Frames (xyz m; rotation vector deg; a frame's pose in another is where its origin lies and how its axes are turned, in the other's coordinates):
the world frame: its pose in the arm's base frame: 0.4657 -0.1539 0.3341 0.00 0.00 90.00
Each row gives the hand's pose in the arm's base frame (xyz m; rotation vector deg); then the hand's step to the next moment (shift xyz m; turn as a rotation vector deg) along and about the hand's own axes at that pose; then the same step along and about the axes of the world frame.
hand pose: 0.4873 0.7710 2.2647 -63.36 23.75 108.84
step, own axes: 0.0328 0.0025 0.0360 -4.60 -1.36 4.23
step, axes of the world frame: 0.0388 0.0285 -0.0076 1.10 0.12 6.30
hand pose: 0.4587 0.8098 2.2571 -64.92 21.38 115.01
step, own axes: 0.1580 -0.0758 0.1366 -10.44 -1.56 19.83
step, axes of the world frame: 0.2061 0.0701 -0.0445 7.46 7.47 19.83
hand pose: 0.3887 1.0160 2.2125 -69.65 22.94 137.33
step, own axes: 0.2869 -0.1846 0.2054 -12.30 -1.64 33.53
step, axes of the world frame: 0.3175 0.2038 -0.1274 13.02 15.95 29.23
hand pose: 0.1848 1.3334 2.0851 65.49 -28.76 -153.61
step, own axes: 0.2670 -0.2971 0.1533 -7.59 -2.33 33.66
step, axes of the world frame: 0.2320 0.3054 -0.1898 12.29 19.30 25.93
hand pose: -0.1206 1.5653 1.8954 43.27 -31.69 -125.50
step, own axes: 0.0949 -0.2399 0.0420 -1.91 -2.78 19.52
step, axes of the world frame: 0.0858 0.2016 -0.1425 6.14 13.29 13.34
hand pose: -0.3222 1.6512 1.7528 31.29 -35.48 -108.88
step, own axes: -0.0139 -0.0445 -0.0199 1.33 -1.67 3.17
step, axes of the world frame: 0.0248 0.0130 -0.0422 -0.09 3.62 1.23
